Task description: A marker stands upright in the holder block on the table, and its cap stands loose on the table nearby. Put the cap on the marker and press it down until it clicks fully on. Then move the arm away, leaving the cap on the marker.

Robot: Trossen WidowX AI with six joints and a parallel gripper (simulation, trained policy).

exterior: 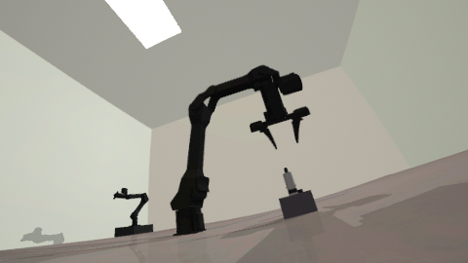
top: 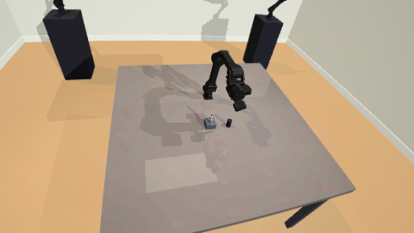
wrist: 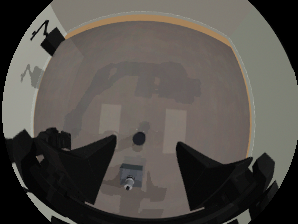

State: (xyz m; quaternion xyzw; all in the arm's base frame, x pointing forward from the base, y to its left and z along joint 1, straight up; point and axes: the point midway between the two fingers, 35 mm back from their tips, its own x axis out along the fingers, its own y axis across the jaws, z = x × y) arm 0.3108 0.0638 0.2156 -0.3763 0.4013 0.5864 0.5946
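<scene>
Right now the cap is 20 mm behind my gripper tip, 10 mm to the right of it and 160 mm below it. Round my gripper tip: holder block 30 mm behind, 140 mm to the right, 170 mm below.
</scene>
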